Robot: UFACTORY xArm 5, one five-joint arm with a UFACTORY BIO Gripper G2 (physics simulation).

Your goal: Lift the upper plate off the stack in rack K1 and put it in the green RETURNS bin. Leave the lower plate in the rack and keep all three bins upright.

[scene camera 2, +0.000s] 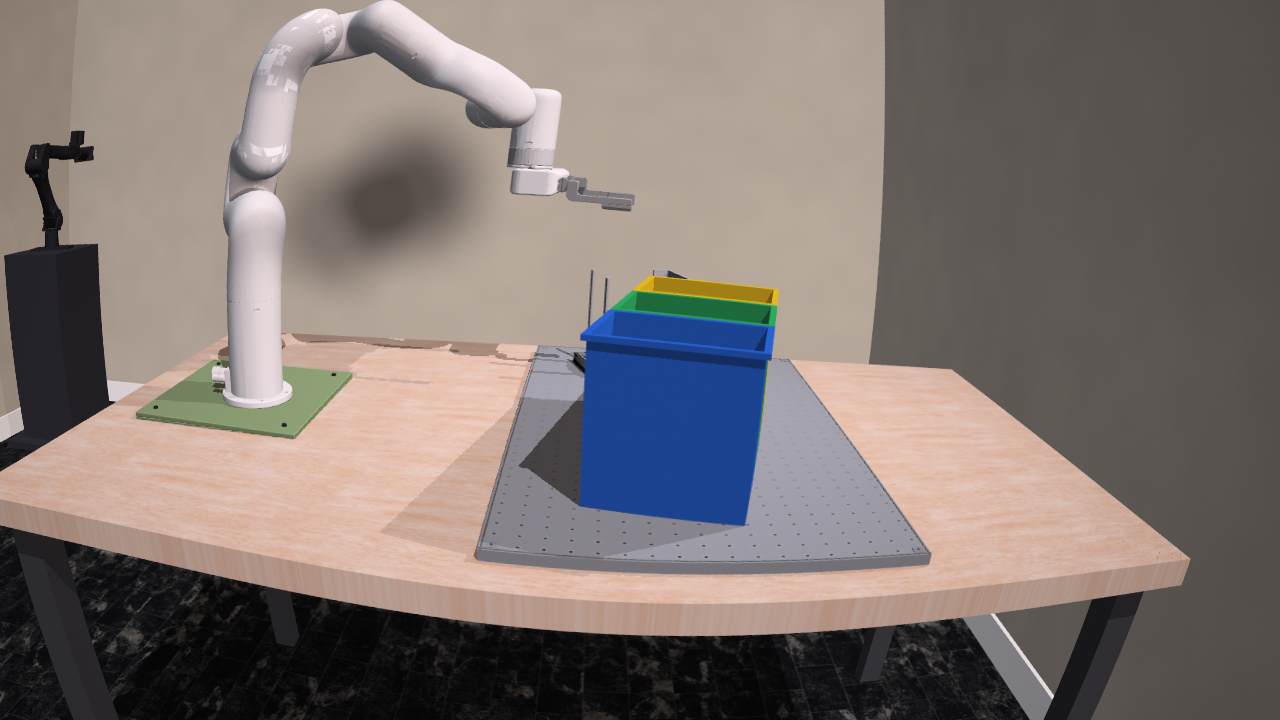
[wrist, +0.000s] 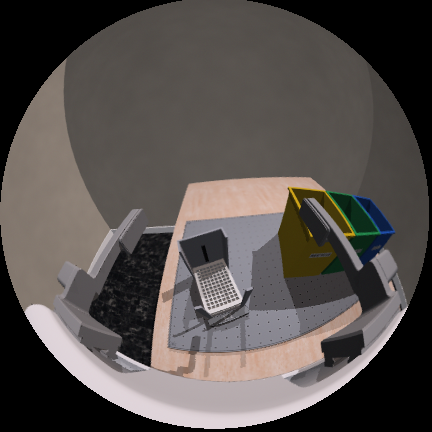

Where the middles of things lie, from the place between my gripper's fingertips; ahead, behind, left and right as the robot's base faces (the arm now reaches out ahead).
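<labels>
The green bin (scene camera 2: 636, 301) is 37 cm to the right of my hand, 18 cm below it and 6 cm ahead of it. The blue bin (scene camera 2: 672, 406) is 49 cm to the right of my hand, 18 cm below it and 3 cm ahead of it. And the yellow bin (scene camera 2: 656, 284) is 24 cm to the right of my hand, 18 cm below it and 9 cm ahead of it.
</labels>
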